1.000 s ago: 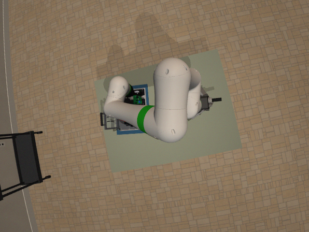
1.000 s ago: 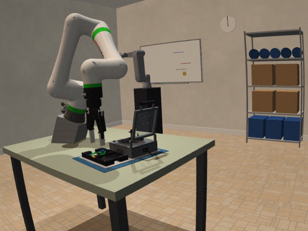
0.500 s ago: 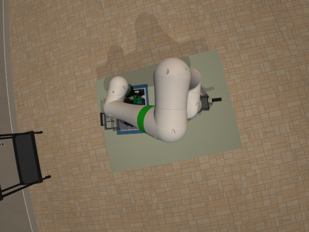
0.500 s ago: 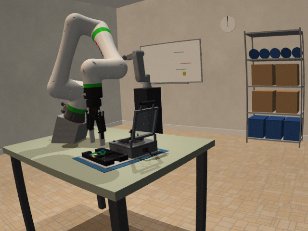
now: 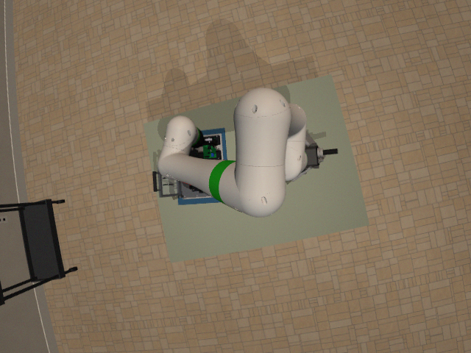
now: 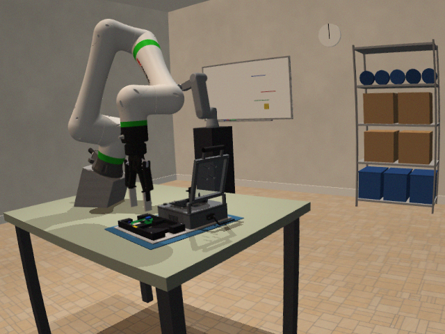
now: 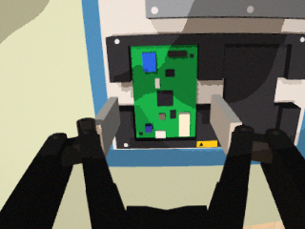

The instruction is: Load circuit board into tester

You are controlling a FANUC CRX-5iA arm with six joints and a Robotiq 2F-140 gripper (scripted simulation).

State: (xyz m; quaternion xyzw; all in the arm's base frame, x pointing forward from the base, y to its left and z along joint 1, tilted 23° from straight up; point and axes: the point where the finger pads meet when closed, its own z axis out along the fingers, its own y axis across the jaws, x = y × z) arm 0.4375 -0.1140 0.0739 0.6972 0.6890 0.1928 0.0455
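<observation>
Now: the green circuit board 7 cm below my hand. Also, from my hand: lid 18 cm ahead, 17 cm to the left, 9 cm above.
</observation>
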